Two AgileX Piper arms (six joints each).
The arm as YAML. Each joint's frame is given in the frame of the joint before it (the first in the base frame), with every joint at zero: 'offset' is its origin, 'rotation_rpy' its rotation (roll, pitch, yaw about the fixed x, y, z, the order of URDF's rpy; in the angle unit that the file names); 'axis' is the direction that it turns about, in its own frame. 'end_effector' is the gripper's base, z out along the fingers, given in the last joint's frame.
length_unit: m
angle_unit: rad
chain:
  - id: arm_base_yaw
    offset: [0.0, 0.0, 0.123]
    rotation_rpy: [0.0, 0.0, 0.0]
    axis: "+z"
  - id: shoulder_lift
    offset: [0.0, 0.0, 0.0]
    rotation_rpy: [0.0, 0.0, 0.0]
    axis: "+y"
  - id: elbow
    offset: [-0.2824, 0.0, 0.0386]
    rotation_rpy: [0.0, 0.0, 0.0]
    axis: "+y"
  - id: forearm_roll
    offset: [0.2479, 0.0, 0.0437]
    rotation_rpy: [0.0, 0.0, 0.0]
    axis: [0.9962, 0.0, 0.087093]
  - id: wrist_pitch
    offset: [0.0, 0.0, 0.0]
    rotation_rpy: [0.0, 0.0, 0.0]
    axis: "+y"
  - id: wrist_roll
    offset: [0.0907, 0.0, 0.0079]
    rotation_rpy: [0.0, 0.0, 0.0]
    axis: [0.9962, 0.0, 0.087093]
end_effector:
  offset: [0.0, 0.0, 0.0]
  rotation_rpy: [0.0, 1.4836, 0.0]
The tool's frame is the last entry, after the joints.
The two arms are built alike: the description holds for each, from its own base.
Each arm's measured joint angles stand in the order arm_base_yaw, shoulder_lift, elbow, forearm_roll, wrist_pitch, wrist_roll.
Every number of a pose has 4 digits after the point. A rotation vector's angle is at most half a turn.
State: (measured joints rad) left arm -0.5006 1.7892 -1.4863 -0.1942 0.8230 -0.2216; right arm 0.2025 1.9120 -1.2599 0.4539 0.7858 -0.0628
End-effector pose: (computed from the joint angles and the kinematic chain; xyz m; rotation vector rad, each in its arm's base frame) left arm 0.3403 -0.2009 0.2808 0.2470 2.6551 -0.4794; right arm 0.3644 0.1036 0.1772 0.0334 2.9020 0.5419
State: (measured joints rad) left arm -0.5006 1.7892 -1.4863 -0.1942 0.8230 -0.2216; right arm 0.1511 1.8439 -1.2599 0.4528 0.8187 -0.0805
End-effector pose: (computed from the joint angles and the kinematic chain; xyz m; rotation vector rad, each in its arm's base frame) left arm 0.3403 -0.2009 0.2808 0.2470 2.6551 -0.4794; right arm 0.3618 0.0845 0.2021 0.0547 2.8538 0.5454
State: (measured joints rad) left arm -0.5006 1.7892 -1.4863 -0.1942 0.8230 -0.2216; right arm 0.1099 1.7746 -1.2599 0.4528 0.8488 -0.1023
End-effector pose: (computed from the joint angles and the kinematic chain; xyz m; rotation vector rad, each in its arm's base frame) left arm 0.3403 -0.2009 0.2808 0.2470 2.6551 -0.4794; right arm 0.3560 0.0694 0.2269 0.0556 2.8030 0.5452
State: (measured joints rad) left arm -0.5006 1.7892 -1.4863 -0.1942 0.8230 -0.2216; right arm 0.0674 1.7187 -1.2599 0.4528 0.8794 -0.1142
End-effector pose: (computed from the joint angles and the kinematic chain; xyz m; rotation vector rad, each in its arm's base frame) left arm 0.3403 -0.2009 0.2808 0.2470 2.6551 -0.4794; right arm 0.3497 0.0544 0.2462 0.0745 2.7673 0.5424
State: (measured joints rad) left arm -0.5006 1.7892 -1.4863 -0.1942 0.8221 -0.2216; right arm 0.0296 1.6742 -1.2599 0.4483 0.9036 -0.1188
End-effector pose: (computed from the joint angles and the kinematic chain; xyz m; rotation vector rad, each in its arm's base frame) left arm 0.3404 -0.2009 0.2809 0.2468 2.6542 -0.4797; right arm 0.3436 0.0412 0.2610 0.0978 2.7397 0.5326
